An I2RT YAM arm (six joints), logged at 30 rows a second.
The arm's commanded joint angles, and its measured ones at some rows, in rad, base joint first. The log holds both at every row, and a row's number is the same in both.
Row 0, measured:
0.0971, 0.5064, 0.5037, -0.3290, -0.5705, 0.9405
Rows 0 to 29, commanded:
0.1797, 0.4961, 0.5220, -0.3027, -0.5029, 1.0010
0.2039, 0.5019, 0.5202, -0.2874, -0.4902, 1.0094
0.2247, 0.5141, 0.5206, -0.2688, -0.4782, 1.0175
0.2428, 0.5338, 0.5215, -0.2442, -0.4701, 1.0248
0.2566, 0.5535, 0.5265, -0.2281, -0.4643, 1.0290
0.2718, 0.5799, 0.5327, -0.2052, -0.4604, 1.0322
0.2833, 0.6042, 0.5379, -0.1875, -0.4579, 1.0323
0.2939, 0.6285, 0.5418, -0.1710, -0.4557, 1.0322
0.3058, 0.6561, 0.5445, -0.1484, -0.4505, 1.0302
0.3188, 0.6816, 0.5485, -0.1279, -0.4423, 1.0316
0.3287, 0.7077, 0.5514, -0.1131, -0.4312, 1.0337
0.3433, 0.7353, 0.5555, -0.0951, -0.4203, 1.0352
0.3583, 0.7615, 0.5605, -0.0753, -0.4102, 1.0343
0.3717, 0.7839, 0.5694, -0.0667, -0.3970, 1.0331
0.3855, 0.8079, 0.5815, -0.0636, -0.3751, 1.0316
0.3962, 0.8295, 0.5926, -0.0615, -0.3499, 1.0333
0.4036, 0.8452, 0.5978, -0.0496, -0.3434, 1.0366
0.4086, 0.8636, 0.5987, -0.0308, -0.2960, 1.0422
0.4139, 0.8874, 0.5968, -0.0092, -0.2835, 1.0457
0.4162, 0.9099, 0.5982, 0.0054, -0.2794, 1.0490
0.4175, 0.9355, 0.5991, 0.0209, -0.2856, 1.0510
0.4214, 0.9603, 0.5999, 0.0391, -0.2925, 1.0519
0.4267, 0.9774, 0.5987, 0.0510, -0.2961, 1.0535
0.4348, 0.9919, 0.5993, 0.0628, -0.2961, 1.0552
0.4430, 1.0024, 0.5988, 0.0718, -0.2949, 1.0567
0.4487, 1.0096, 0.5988, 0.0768, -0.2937, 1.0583
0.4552, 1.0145, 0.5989, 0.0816, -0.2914, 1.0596
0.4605, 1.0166, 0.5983, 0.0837, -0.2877, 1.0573
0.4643, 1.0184, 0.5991, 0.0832, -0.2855, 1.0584
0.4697, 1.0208, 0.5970, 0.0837, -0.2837, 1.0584
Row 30, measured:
0.4568, 1.0199, 0.5842, 0.0444, -0.3058, 1.0554
